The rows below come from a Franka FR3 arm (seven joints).
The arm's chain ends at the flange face. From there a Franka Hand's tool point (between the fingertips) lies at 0.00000 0.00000 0.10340 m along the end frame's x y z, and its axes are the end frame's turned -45 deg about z.
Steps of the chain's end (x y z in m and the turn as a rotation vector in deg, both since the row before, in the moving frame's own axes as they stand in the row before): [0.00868 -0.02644 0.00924 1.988 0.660 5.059]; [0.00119 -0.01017 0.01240 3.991 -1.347 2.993]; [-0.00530 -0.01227 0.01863 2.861 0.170 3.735]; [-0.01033 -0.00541 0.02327 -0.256 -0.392 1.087]
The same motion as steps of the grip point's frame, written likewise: [0.02828 -0.01410 0.00917 0.939 1.872 5.059]; [0.01158 -0.01306 0.01212 3.775 1.870 2.993]; [0.00890 -0.01573 0.01850 1.903 2.143 3.735]; [-0.00430 -0.01131 0.02327 0.096 -0.458 1.087]
